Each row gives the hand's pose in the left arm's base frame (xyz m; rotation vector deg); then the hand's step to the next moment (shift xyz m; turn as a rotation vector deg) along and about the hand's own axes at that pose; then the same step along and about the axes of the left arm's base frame.
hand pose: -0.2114 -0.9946 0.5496 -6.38 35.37 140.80
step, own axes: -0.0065 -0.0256 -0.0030 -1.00 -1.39 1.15
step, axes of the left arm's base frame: 0.0198 0.0135 -0.0116 1.68 0.98 0.68
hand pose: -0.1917 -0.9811 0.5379 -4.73 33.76 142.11
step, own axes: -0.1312 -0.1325 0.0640 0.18 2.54 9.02
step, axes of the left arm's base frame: 0.1868 0.0553 0.0300 -0.92 2.11 9.09
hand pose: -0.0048 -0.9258 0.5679 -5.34 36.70 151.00
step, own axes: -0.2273 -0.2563 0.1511 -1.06 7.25 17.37
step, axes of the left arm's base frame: 0.3187 0.1862 0.0629 -1.48 1.62 18.72
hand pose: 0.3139 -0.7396 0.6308 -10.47 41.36 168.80
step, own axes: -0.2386 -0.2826 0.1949 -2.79 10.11 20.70
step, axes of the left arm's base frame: 0.2539 0.3231 0.0770 -0.44 0.52 23.20
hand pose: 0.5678 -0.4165 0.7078 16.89 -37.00 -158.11
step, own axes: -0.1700 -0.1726 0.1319 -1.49 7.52 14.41
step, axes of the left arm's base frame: 0.0845 0.2559 0.0588 -0.62 -0.20 16.31
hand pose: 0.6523 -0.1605 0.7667 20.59 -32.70 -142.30
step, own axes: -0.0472 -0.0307 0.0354 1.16 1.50 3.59
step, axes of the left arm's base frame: 0.0109 0.0616 0.0226 -1.56 -0.65 3.69
